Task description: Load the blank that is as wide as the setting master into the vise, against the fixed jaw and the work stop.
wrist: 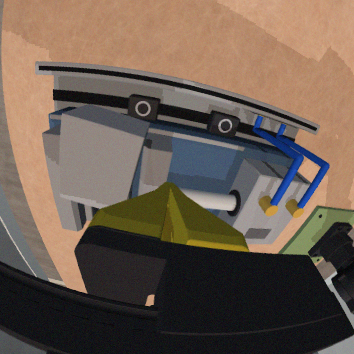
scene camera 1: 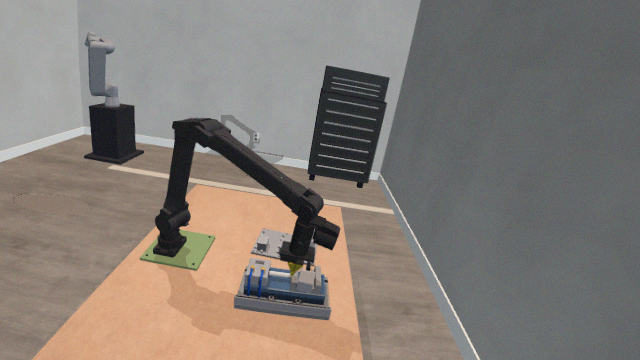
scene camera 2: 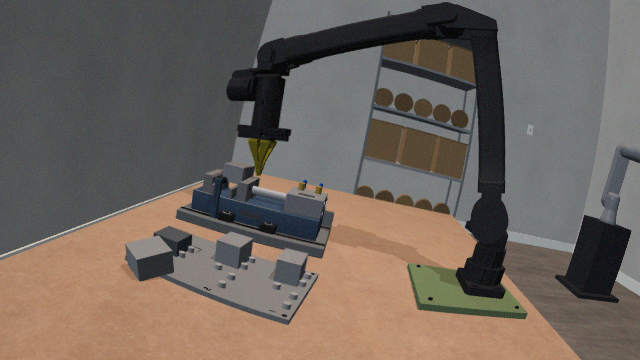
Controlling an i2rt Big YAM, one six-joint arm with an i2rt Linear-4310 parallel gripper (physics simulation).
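Places are measured from the arm's base along level axes (x ahead, y left, z up), in millimetres.
Where they show: gripper, fingertip midpoint: [wrist: 167,189] [scene camera 1: 291,274] [scene camera 2: 258,175]; arm's base, origin of the base link: [wrist: 328,238] [scene camera 1: 170,246] [scene camera 2: 478,286].
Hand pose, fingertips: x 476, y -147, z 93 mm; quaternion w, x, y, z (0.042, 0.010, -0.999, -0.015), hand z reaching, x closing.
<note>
Things, the pixels of their top centre, and the offset from my fingertips.
- blue vise, middle of its top: [wrist: 179,206] [scene camera 2: 262,180] [scene camera 1: 287,271] 14 mm back, 19 mm left, 5 mm down
- dark upright post, middle of its top: [scene camera 2: 219,178] 53 mm ahead, 95 mm left, 6 mm down
- grey pegged plate, middle of its top: [scene camera 2: 222,267] [scene camera 1: 286,245] 41 mm back, 298 mm left, 96 mm down
- dark block, middle of its top: [scene camera 2: 173,233] 52 mm ahead, 292 mm left, 71 mm down
- larger grey block, middle of its top: [scene camera 2: 149,241] 40 mm ahead, 395 mm left, 54 mm down
The blue vise [scene camera 1: 281,284] [scene camera 2: 260,212] [wrist: 202,162] has a grey fixed jaw [scene camera 1: 318,276] [scene camera 2: 213,179] [wrist: 51,152] and a movable jaw [scene camera 2: 247,189] [wrist: 157,162] on a white rod. A grey block [scene camera 1: 306,281] [scene camera 2: 239,171] [wrist: 102,155] sits between the jaws, on the fixed-jaw side, with a gap to the movable jaw. Its contact with the fixed jaw is unclear. A dark upright post [scene camera 2: 218,196] stands on the vise's near side in scene camera 2. My gripper [scene camera 1: 293,275] [scene camera 2: 258,174] [wrist: 167,189] is shut and empty, fingertips together beside the movable jaw.
A grey pegged plate [scene camera 1: 275,234] [scene camera 2: 200,281] lies beside the vise. It bears two light grey blocks [scene camera 2: 234,249] [scene camera 2: 291,267] and a dark block [scene camera 2: 174,240]. A larger grey block [scene camera 2: 149,258] is at its corner. Blue hoses [scene camera 1: 249,282] [wrist: 290,185] rise at the vise's rod end.
</note>
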